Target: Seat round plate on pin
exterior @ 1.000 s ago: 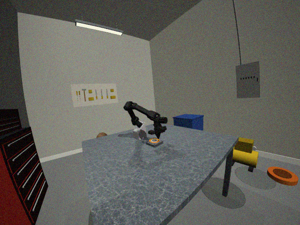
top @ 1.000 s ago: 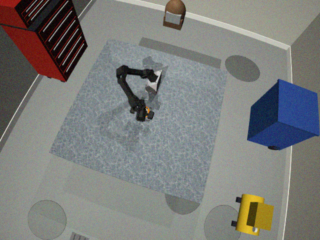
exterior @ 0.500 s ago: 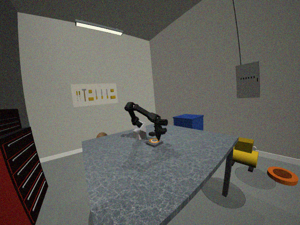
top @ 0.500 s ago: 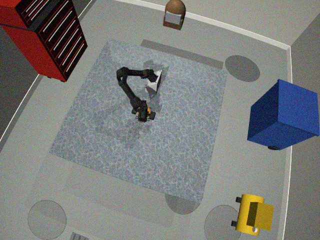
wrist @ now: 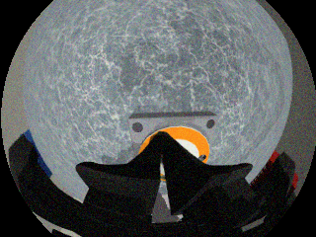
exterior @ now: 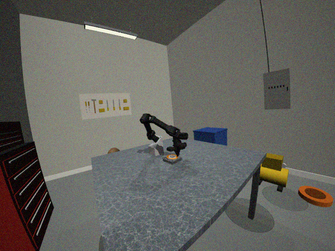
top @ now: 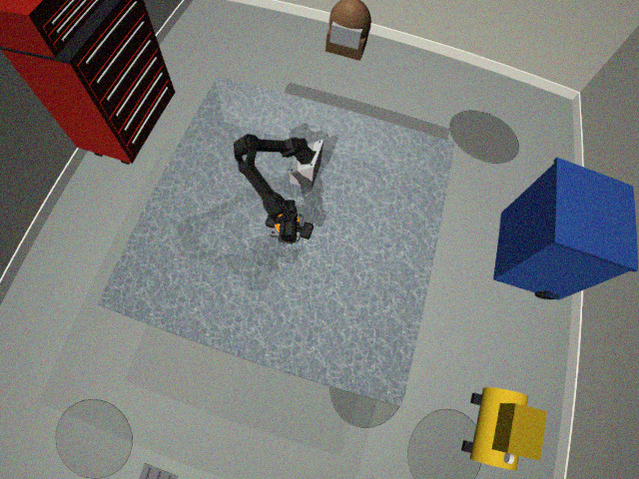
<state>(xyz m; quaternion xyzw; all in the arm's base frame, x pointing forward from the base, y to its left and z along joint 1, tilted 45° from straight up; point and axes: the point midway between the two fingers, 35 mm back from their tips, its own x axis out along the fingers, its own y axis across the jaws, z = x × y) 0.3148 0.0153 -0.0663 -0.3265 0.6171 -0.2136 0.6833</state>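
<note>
Now: the grey square base 40 mm behind my gripper tip, 30 mm to the right of it and 20 mm below it.
</note>
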